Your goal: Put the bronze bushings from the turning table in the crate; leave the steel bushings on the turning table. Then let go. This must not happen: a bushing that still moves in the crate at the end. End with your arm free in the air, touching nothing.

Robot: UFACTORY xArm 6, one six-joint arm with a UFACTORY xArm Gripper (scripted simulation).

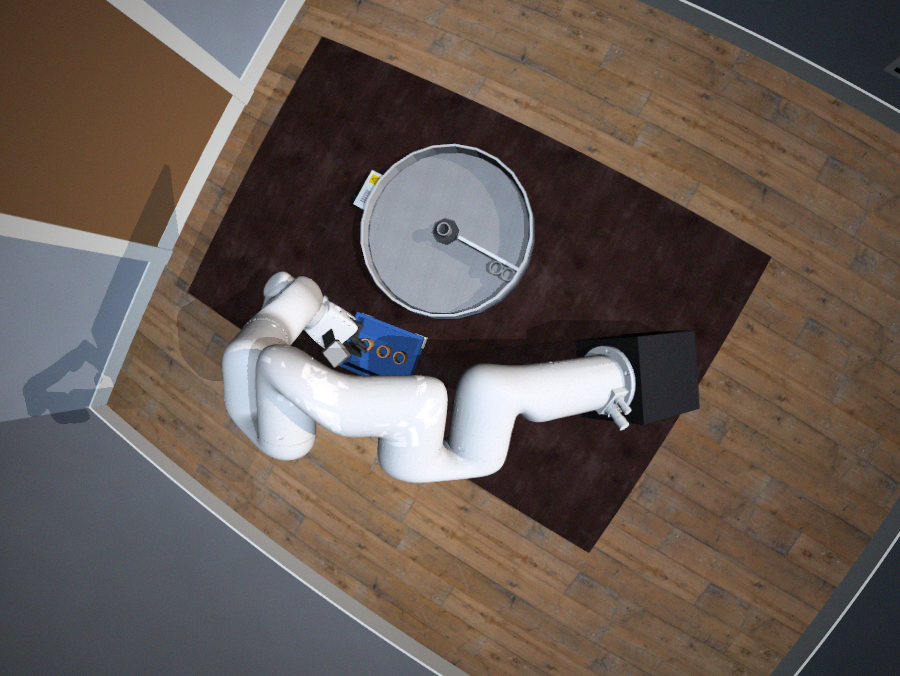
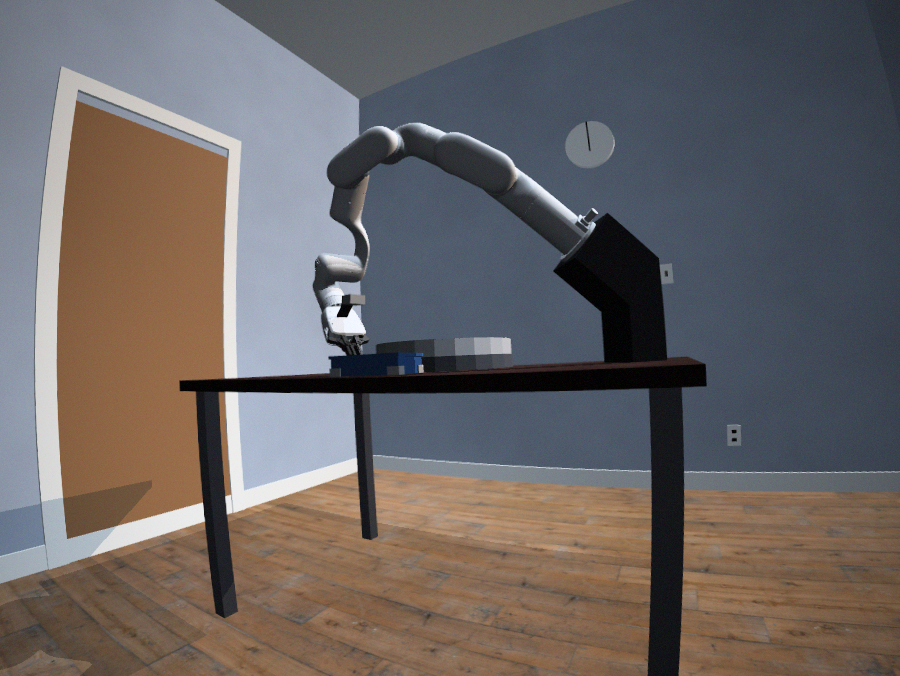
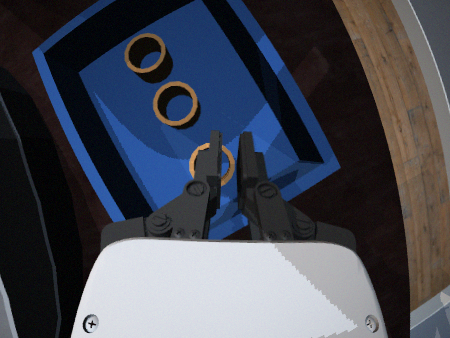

Path:
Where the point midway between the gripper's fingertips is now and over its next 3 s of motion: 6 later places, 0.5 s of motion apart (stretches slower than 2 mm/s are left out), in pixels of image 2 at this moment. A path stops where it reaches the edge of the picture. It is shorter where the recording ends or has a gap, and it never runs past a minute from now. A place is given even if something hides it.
The gripper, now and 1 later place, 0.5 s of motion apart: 357,359; 356,344

